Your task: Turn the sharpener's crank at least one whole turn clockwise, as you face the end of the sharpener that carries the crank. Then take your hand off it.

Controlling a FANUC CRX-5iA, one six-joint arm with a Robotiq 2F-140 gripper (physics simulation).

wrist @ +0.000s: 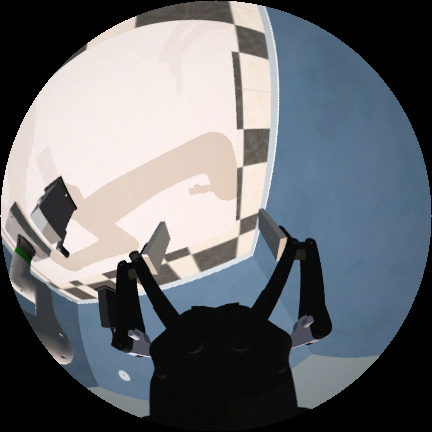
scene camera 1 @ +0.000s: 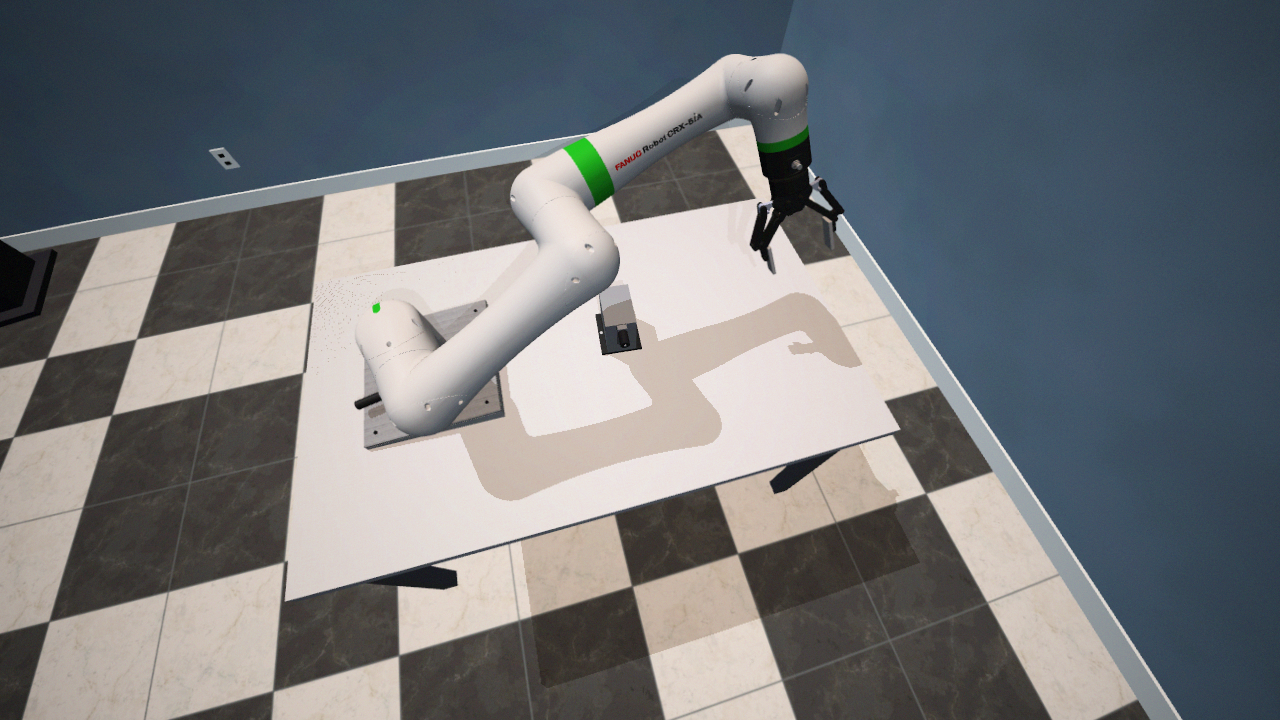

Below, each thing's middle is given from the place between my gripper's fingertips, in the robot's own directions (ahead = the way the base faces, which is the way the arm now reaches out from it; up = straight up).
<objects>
Right now the sharpener (scene camera 1: 616, 306) is 400 mm behind my hand, 170 mm below it and 100 mm to the left of it.
</objects>
